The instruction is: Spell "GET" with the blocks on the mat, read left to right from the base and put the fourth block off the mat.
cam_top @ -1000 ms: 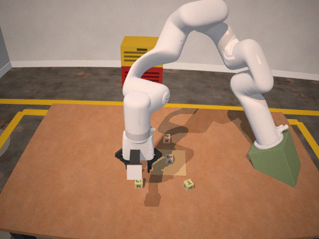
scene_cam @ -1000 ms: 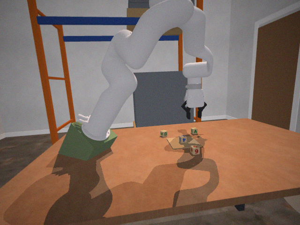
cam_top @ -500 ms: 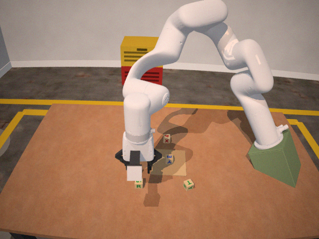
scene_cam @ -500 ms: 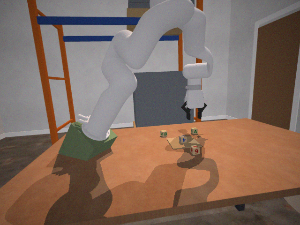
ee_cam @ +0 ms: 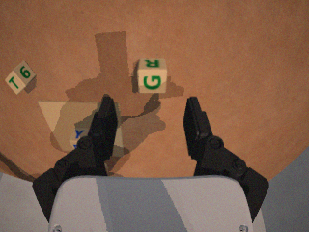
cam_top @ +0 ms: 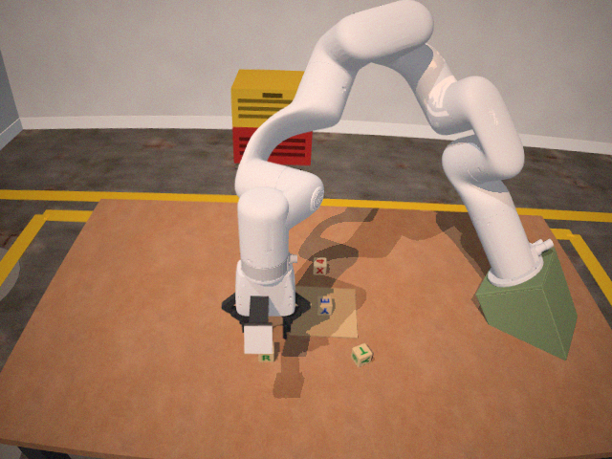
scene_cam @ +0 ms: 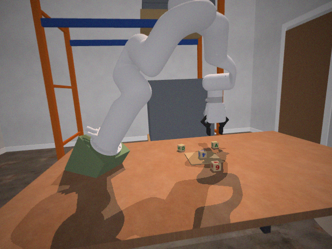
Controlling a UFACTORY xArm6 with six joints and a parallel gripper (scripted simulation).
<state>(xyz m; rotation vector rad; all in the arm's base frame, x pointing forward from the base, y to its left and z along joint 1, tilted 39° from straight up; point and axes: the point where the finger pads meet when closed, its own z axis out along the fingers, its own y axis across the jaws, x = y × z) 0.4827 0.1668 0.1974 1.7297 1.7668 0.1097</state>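
My hand is 70 mm above the g block. Round my hand: tan mat: 130 mm behind, 100 mm to the right, 80 mm below; then e block: 130 mm behind, 100 mm to the right, 70 mm below; then t block: 180 mm behind, 70 mm below, 30 mm to the left.
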